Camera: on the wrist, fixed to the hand. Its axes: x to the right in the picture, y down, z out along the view.
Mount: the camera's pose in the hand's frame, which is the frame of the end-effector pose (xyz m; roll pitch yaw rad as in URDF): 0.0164 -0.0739 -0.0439 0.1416 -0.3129 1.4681
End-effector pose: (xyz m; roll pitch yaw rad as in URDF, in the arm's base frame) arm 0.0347 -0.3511 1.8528 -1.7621 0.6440 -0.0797
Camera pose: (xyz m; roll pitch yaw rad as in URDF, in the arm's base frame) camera 0.0939 -0.3850 1.9076 1.4940 1.0130 2.8288
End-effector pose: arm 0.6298 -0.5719 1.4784 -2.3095 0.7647 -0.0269
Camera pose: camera 0.7004 -0.5565 1.5278 2.1244 0.8067 -2.5348
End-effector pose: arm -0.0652 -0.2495 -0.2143 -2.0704 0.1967 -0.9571
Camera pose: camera -0.0488 -0.2782 -0.1333 2.7436 1.3627 -3.0085
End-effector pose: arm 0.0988 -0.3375 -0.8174 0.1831 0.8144 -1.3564
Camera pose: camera 0.0292 -0.3220 -0.8682 1.0072 -0.2579 -0.2262
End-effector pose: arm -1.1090 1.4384 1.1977 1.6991 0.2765 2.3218
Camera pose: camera -1.1459 1.4003 1.1281 2.5384 -0.9945 1.4232
